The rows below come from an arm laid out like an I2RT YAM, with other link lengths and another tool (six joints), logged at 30 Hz.
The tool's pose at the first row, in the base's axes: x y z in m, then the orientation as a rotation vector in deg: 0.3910 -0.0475 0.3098 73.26 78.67 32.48
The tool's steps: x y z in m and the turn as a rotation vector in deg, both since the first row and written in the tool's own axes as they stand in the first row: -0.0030 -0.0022 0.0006 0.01 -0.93 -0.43; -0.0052 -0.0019 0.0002 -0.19 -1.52 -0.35; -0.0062 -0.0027 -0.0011 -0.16 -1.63 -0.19; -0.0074 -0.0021 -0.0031 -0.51 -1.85 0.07; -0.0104 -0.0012 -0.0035 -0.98 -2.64 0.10; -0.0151 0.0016 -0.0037 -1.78 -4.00 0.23; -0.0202 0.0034 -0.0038 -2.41 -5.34 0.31; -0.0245 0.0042 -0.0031 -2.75 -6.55 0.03; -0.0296 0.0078 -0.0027 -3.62 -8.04 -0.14; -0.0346 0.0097 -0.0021 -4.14 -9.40 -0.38; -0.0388 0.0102 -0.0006 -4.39 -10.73 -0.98; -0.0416 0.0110 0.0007 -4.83 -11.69 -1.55; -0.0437 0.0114 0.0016 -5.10 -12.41 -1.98
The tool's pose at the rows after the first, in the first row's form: 0.3901 -0.0510 0.3089 73.06 78.15 31.52; 0.3894 -0.0528 0.3101 73.03 77.53 31.28; 0.3877 -0.0535 0.3101 73.19 77.36 31.30; 0.3859 -0.0538 0.3116 73.13 76.88 31.54; 0.3852 -0.0561 0.3137 72.87 76.01 31.29; 0.3851 -0.0594 0.3180 72.48 74.46 30.91; 0.3846 -0.0634 0.3216 72.18 73.04 30.41; 0.3846 -0.0672 0.3238 71.83 72.06 29.58; 0.3852 -0.0709 0.3289 71.16 70.55 28.95; 0.3854 -0.0750 0.3323 70.70 69.34 28.16; 0.3861 -0.0791 0.3340 70.19 68.48 26.99; 0.3870 -0.0818 0.3355 69.51 67.82 26.22; 0.3875 -0.0839 0.3364 69.04 67.35 25.60
